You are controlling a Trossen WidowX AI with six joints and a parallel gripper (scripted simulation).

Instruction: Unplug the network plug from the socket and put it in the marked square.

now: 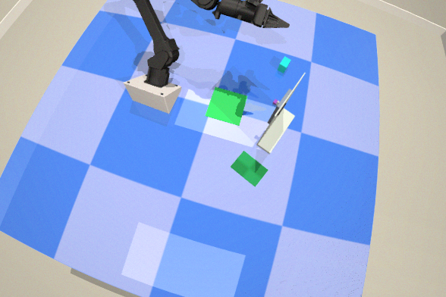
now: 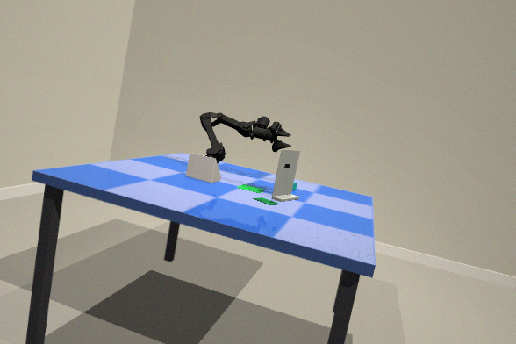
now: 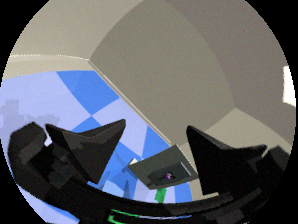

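My gripper tip is now 200 mm to the left of the network plug, 110 mm above it and 40 mm short of it. From my gripper tip the other things lie so: upright panel 210 mm to the right, 160 mm below, 60 mm ahead; then cyan cube 240 mm below, 60 mm to the left, 50 mm ahead; then green square 260 mm below, 180 mm to the right, 110 mm behind.
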